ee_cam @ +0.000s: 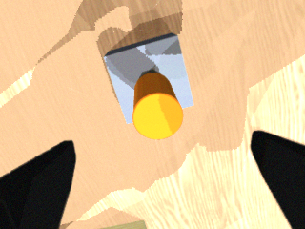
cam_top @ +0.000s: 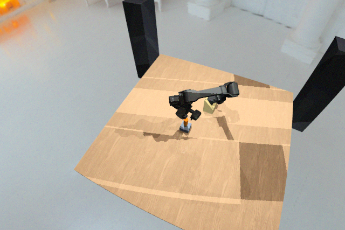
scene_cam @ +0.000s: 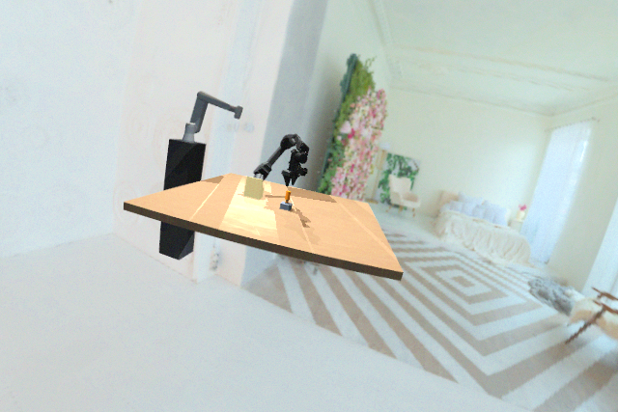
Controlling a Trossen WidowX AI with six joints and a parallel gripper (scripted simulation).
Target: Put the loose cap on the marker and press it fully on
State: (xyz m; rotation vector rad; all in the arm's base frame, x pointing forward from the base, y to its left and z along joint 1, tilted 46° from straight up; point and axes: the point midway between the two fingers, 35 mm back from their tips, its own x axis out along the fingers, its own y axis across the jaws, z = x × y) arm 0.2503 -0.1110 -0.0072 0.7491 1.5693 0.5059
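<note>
The orange cap is 6 cm below my gripper tip.
</note>
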